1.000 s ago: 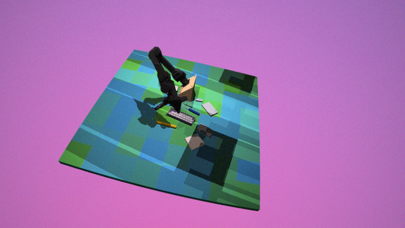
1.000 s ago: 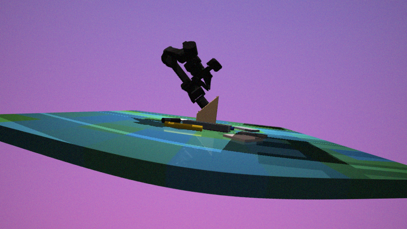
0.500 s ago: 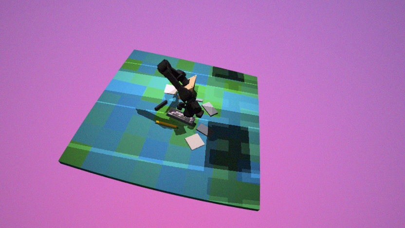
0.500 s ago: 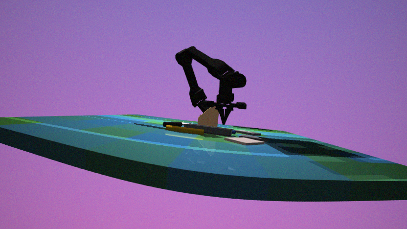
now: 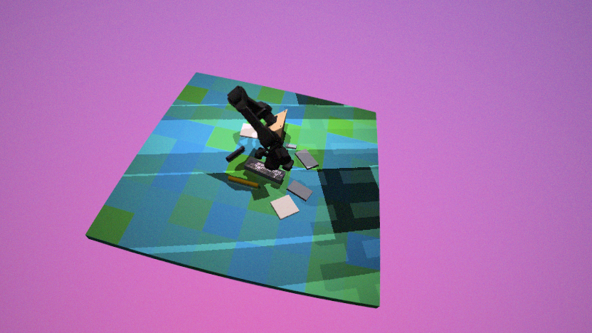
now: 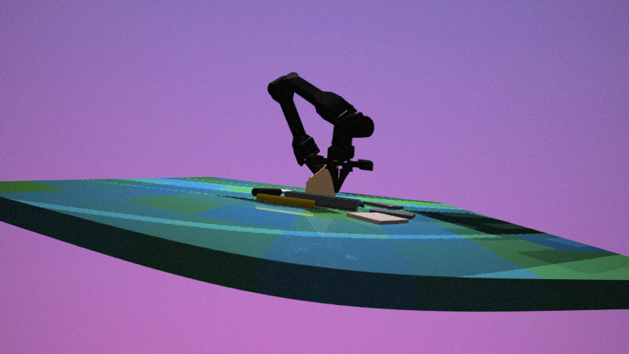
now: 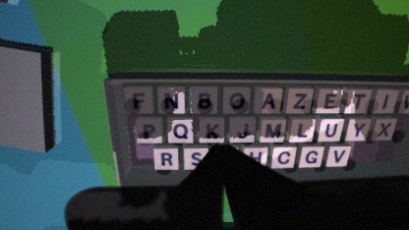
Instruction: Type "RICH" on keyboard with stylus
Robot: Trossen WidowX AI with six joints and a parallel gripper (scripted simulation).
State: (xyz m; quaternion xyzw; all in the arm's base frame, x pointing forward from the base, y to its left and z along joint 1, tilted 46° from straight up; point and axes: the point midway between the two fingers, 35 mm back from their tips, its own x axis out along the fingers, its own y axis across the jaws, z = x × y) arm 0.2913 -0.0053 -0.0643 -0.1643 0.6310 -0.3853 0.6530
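My gripper tip is 10 cm past the stylus, 3 cm above it and 2 cm to the right of it. From my gripper tip the other things lie so: yellow bar 14 cm to the right, 8 cm ahead, 3 cm below.
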